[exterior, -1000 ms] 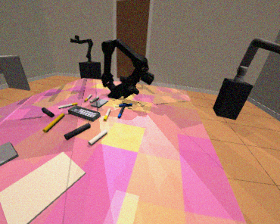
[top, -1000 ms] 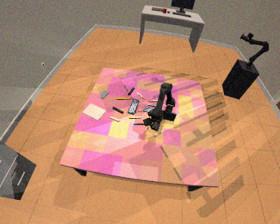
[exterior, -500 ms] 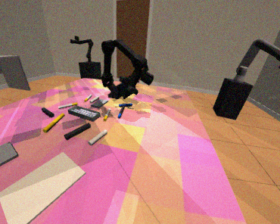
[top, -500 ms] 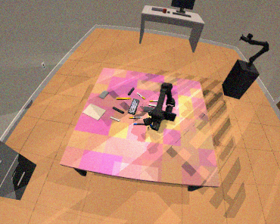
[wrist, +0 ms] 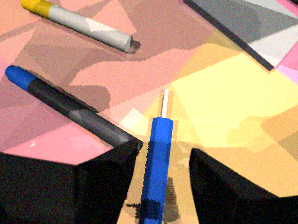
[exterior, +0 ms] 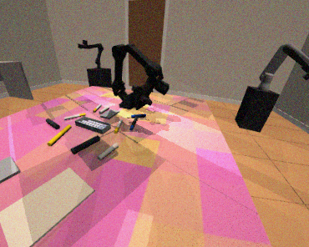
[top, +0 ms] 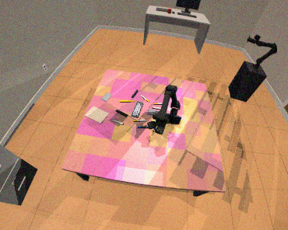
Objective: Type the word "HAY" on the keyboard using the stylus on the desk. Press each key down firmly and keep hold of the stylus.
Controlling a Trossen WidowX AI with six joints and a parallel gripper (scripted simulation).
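Now: the blue stylus 1 cm ahead of my gripper tip, 1 cm to the right of it and 5 cm below it. The rest, counted from my gripper tip: yellow marker (34 cm ahead, 23 cm to the right, 5 cm below); blue-tipped pen (10 cm ahead, 4 cm to the left, 5 cm below); white sheet (56 cm ahead, 2 cm to the left, 5 cm below).
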